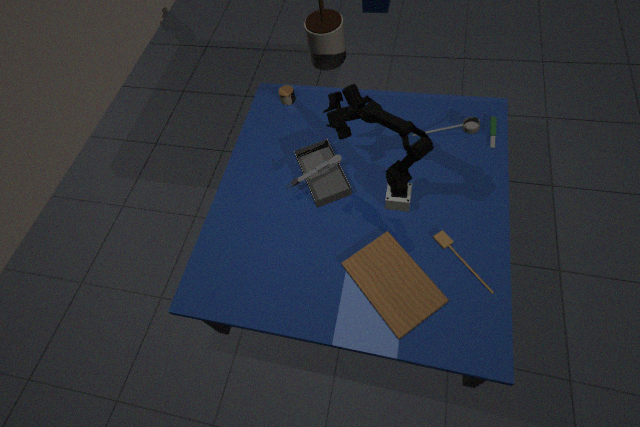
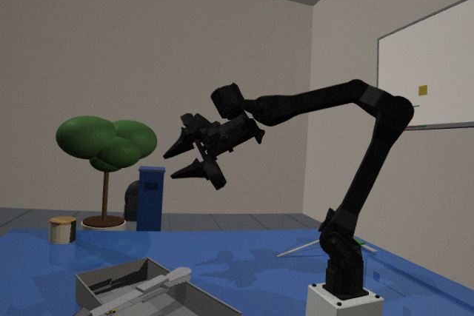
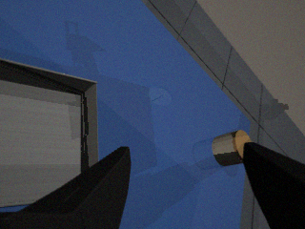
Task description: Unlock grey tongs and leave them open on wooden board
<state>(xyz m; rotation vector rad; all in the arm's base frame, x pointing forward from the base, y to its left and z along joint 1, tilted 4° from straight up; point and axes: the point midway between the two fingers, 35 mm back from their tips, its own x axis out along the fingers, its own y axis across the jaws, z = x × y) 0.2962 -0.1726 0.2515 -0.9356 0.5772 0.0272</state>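
Right now the grey roasting tin is 260 mm below my gripper tip, 100 mm to the left of it and 30 mm ahead of it. The rest, counted from my gripper tip: cork-topped cup 370 mm to the right, 300 mm ahead, 250 mm below; wooden board 570 mm to the left, 330 mm behind, 280 mm below.
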